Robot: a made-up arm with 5 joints. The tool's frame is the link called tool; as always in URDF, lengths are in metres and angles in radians. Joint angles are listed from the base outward. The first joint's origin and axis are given. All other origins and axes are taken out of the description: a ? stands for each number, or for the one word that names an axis. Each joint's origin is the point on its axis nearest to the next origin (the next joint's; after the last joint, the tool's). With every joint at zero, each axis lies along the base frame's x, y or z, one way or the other. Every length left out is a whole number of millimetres.
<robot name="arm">
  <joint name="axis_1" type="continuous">
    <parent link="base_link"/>
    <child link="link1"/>
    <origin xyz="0.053 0 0.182" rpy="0 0 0"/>
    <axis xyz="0 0 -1"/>
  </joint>
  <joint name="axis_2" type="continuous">
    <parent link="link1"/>
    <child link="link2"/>
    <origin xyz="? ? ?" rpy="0 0 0"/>
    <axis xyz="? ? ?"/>
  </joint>
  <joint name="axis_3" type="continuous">
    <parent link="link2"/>
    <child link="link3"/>
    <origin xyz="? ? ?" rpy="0 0 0"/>
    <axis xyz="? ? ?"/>
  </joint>
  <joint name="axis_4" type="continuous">
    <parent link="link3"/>
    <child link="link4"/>
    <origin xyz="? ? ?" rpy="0 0 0"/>
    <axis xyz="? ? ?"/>
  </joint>
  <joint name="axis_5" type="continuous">
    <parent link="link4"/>
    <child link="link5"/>
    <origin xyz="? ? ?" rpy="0 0 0"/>
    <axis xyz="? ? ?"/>
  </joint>
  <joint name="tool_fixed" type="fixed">
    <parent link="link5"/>
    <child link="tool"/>
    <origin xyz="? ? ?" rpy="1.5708 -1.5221 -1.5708"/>
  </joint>
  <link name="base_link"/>
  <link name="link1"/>
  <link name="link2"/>
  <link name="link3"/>
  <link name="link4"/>
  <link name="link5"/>
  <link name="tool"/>
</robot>
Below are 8 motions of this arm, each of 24 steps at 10 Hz.
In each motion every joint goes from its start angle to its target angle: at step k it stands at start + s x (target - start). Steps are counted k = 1, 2, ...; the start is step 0. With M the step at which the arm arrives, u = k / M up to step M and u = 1 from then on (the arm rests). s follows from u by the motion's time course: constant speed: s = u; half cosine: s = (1 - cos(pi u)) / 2; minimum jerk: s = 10 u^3 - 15 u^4 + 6 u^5.
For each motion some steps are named. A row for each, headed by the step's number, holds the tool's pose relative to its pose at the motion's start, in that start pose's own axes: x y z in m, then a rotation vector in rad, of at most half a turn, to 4 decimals.
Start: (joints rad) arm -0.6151 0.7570 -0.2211 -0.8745 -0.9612
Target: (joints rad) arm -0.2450 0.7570 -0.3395 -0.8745 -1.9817
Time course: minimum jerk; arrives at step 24
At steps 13, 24:
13: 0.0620 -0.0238 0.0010 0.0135 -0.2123 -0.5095
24: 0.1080 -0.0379 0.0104 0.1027 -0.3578 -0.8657

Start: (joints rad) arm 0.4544 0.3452 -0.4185 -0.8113 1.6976
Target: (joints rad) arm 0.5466 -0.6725 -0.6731 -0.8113 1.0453
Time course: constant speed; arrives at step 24
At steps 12, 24:
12: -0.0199 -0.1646 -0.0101 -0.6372 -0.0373 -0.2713
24: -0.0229 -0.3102 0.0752 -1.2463 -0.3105 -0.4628

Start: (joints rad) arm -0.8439 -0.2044 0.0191 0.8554 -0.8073
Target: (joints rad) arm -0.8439 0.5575 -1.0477 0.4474 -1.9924
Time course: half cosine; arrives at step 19
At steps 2, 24:
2: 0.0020 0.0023 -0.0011 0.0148 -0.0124 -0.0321
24: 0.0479 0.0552 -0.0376 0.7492 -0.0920 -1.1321

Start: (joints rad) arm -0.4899 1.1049 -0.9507 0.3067 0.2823
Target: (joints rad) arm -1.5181 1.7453 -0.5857 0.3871 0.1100
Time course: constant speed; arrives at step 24
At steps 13, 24:
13: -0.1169 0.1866 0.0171 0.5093 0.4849 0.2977
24: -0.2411 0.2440 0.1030 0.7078 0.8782 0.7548

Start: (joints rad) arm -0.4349 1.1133 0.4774 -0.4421 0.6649
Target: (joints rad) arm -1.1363 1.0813 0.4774 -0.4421 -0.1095
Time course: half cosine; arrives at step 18
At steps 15, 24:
15: 0.0439 0.1024 0.0151 0.2572 -0.0963 -0.1250
24: 0.0445 0.1104 0.0173 0.2783 -0.0959 -0.1336

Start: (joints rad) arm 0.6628 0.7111 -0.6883 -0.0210 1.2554
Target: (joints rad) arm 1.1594 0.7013 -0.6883 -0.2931 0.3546
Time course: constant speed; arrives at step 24
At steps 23, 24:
23: -0.1309 -0.0648 0.0410 -0.5372 0.1455 -0.7782
24: -0.1360 -0.0674 0.0443 -0.5639 0.1417 -0.8071

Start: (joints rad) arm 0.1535 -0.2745 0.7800 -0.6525 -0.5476
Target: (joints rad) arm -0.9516 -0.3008 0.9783 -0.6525 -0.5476
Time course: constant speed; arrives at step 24
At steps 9, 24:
9: -0.0519 0.0619 0.0207 0.3050 0.2838 -0.0475
24: -0.1064 0.1350 0.1159 0.8272 0.7477 -0.0674

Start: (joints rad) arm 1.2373 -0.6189 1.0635 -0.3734 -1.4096
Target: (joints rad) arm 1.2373 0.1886 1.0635 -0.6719 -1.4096
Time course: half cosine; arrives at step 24
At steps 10, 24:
10: -0.0041 -0.0361 -0.0134 -0.1874 0.0212 0.0000
24: -0.0115 -0.1018 -0.0120 -0.5058 0.0571 0.0000

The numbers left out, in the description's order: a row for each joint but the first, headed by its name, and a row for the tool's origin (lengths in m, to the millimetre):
axis_2: xyz 0.033 -0.007 0, axis 0 1 0
axis_3: xyz 0.029 0 0.117, axis 0 1 0
axis_4: xyz 0.146 0 0.006, axis 0 1 0
axis_5: xyz 0.044 0 0, axis -1 0 0
tool: xyz 0 0 0

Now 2 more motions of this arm.
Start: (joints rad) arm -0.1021 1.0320 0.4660 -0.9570 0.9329
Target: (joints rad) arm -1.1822 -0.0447 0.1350 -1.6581 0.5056
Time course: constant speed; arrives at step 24
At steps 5, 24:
5: 0.0812 -0.0146 0.0002 -0.1819 -0.4522 -0.0156
24: 0.2646 -0.0348 0.2346 -0.2902 -2.2236 -0.8675

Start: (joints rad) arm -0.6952 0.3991 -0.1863 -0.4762 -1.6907
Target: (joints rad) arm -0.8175 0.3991 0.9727 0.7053 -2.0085
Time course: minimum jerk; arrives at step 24
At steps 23, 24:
23: 0.0052 -0.1169 0.2104 -2.2393 -0.6595 -0.0360
24: 0.0052 -0.1169 0.2106 -2.2407 -0.6602 -0.0357

